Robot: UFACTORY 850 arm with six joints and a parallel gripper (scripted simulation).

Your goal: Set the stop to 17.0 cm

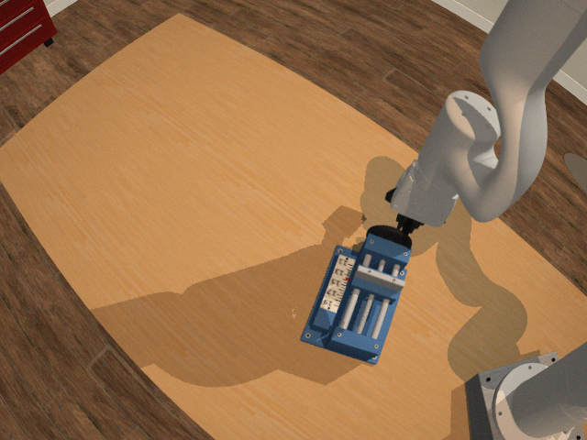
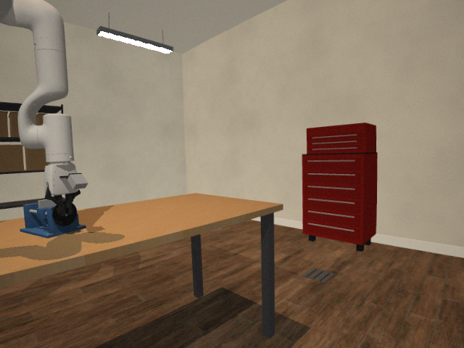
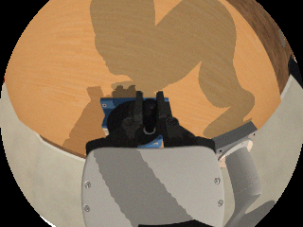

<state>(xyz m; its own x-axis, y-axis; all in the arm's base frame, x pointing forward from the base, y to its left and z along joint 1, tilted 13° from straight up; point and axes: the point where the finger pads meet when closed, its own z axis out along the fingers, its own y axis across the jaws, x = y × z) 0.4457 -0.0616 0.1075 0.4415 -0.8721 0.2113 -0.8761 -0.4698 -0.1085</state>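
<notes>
The black handwheel is 20 mm to the left of my hand, 10 mm below it and 10 mm behind it. Also, from my hand: grey stop bar 130 mm to the left, 30 mm behind, 10 mm below.
</notes>
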